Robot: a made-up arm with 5 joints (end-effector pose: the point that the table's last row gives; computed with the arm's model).
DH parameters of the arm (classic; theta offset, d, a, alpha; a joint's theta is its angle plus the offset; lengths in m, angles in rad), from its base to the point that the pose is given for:
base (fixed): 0 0.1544 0 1.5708
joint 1: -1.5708 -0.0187 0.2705 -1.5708
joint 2: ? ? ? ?
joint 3: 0 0.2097 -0.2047 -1.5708
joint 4: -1.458 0 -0.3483 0
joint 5: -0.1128 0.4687 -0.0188 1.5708
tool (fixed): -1.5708 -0.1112 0 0
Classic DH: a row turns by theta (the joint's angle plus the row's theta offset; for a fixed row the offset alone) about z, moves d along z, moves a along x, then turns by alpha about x.
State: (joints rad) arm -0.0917 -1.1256 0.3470 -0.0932 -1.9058
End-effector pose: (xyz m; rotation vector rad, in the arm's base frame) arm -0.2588 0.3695 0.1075 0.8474 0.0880 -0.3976
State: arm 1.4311 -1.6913 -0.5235 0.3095 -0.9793
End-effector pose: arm 0.1557 0.0233 -0.2964 -1.2043 -1.4711 -0.3030
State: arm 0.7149 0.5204 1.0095 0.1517 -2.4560
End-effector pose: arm -0.0367 -0.3085 0.4371 2.5823 0.6477 -0.1376
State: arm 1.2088 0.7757 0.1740 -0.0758 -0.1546
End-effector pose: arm 0.0846 -0.2162 -0.2390 0.8297 -0.9279 0.6348
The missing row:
joint 2: 0 0.1055 -0.0171 -1.5708
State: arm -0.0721 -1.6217 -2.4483 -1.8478 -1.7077
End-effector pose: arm 0.4479 -0.2528 -0.3753 0.8475 2.2999 1.3786
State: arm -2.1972 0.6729 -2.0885 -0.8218 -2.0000
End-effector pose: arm -0.6499 0.2844 0.2914 2.3634 -0.6966 -0.2484
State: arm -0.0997 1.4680 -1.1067 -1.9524 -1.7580
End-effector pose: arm -0.0851 0.4572 0.1064 -1.0409 0.5858 -0.9988
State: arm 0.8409 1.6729 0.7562 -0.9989 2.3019
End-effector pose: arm 0.1222 -0.2504 -0.3412 0.0124 -0.7276 0.8555
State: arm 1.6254 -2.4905 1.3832 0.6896 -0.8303
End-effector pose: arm 0.6594 0.3750 0.5454 -0.1063 -0.2758 -2.4701
